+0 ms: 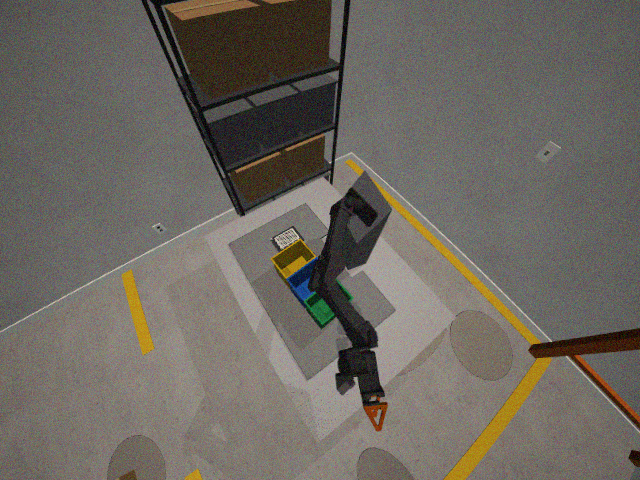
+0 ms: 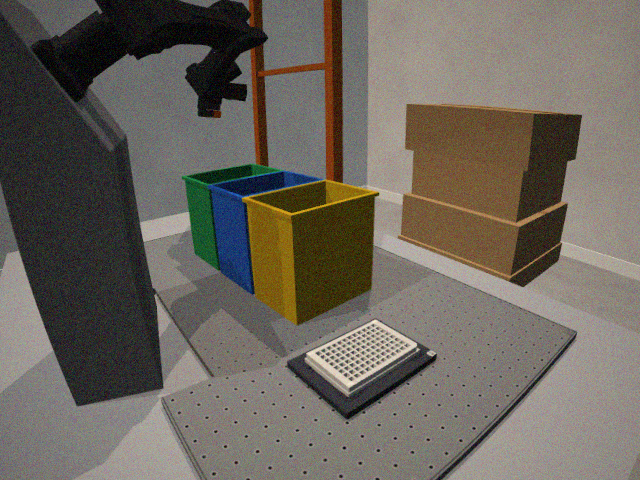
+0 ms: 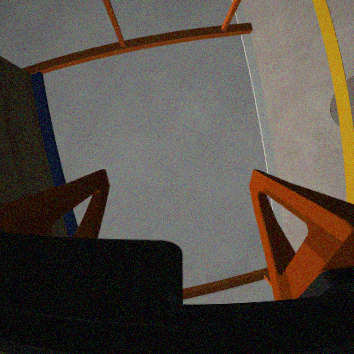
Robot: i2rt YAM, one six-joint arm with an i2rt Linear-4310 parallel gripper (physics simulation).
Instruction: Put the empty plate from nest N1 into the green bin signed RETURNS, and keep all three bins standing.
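Places are measured from the arm's base along level axes (x ahead, y left, z up), in metres.
Pixels of known places: gripper, fingertip midpoint: (image 1: 376,423) (image 3: 178,177); arm's base, origin of the base link: (image 1: 360,206) (image 2: 62,68).
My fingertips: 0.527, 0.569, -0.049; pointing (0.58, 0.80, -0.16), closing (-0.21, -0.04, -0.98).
Note:
Ahead of a thing's pixels: the offset from my fingertips to its top centre, as dx, dy, dz. Level surfaces: height alone.
The white plate @(-0.296, -0.849, -0.316) (image 1: 285,237) (image 2: 364,356), with a grid of square wells, lies flat on a dark nest @(-0.296, -0.849, -0.327) (image 2: 351,406). No N1 mark is legible. The green bin @(-0.193, -0.399, -0.162) (image 1: 321,311) (image 2: 202,222) stands upright at the far end of the bin row; no RETURNS sign is readable. The blue bin @(-0.200, -0.530, -0.162) (image 1: 301,289) (image 2: 232,237) stands upright in the middle, and the yellow bin @(-0.207, -0.660, -0.162) (image 1: 292,266) (image 2: 333,253) stands upright nearest the plate. My gripper (image 1: 376,417) (image 3: 178,177) is open and empty, with its orange fingers wide apart. It is raised, beyond the green bin and far from the plate.
A dark grey arm pedestal (image 1: 381,227) (image 2: 77,258) stands beside the bins. Brown boxes (image 2: 465,170) are stacked behind the perforated board @(dz -0.342) (image 2: 248,428). A black shelf rack (image 1: 339,93) stands by the wall. An orange frame (image 1: 584,343) (image 2: 334,77) (image 3: 150,42) stands at the other side.

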